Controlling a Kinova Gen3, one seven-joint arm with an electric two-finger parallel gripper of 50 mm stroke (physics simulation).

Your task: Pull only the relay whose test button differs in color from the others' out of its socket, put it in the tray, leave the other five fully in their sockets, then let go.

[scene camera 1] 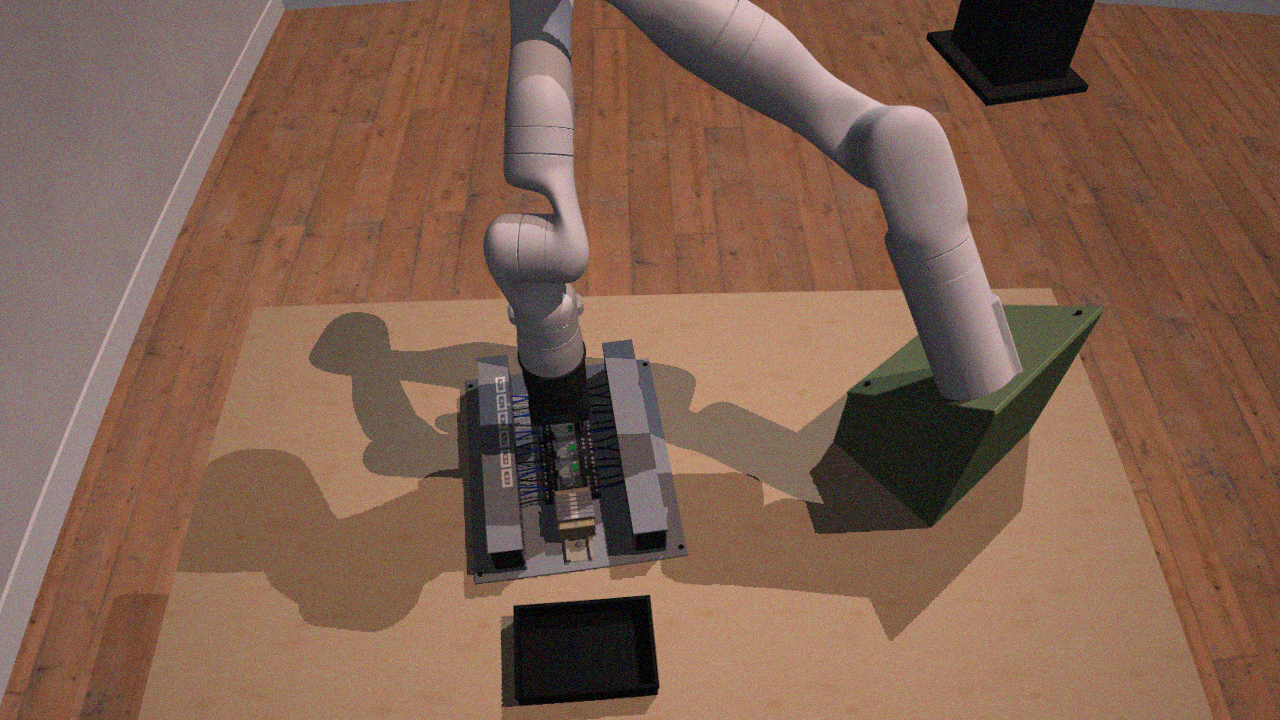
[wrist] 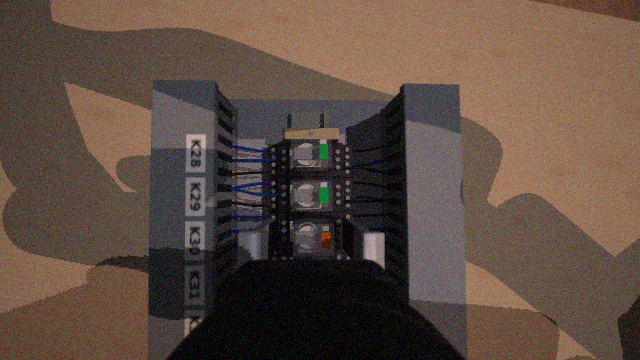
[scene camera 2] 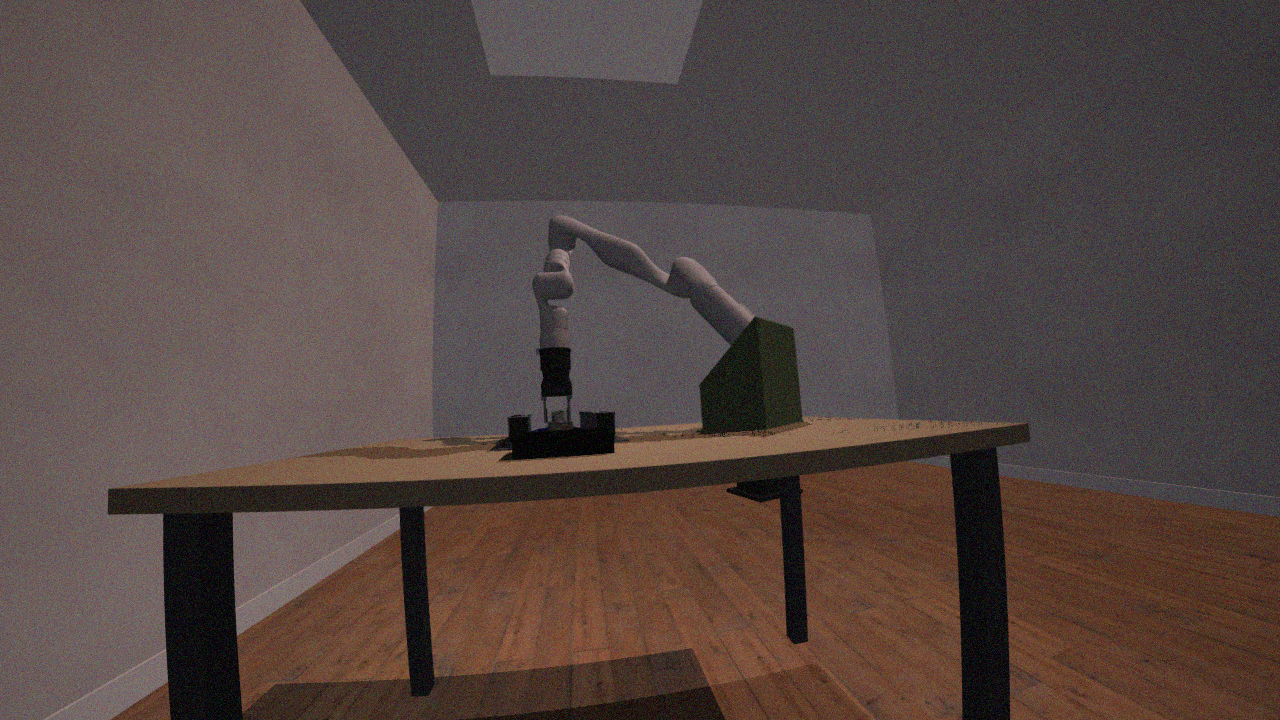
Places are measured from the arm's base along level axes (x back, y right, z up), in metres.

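Where they show: gripper, between the fingertips: (scene camera 1: 562,422) (wrist: 310,232); arm's base, origin of its link: (scene camera 1: 976,378) (scene camera 2: 749,338).
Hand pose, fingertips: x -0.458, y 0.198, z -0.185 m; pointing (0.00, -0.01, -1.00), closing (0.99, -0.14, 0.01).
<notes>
Each offset is from my fingertips to the top centre of the thing. "spot": to the spot under its first point.
The relay with the orange test button {dx +0.001, dy +0.000, dz +0.029 m} (wrist: 307,240) stands in its socket in the row, third from the far end and level with label K30 in the wrist view. Two green-button relays {dx +0.008, dy +0.059, dz +0.029 m} (wrist: 306,151) {dx +0.004, dy +0.029, dz +0.029 m} (wrist: 306,195) sit beyond it. More green-button relays {dx -0.006, dy -0.059, dz +0.029 m} (scene camera 1: 569,448) {dx -0.010, dy -0.088, dz +0.029 m} (scene camera 1: 571,469) show in scene camera 1. My gripper (wrist: 310,232) (scene camera 2: 556,420) is open and points down, its fingers on either side of the row around the orange-button relay, holding nothing. Its body hides the remaining sockets in the wrist view. The black tray {dx -0.045, dy -0.307, dz -0.005 m} (scene camera 1: 519,658) (scene camera 2: 563,443) has no relay in it.
Tall grey wire ducts {dx +0.084, dy -0.050, dz +0.022 m} (scene camera 1: 637,447) (wrist: 434,200) {spot: dx -0.077, dy +0.095, dz +0.022 m} (wrist: 182,115) run along both sides of the row, with blue and black wires between. Beige terminal blocks {dx -0.015, dy -0.133, dz +0.006 m} (scene camera 1: 574,508) sit at the row's tray end. The green arm base (scene camera 1: 930,447) stands to the right.
</notes>
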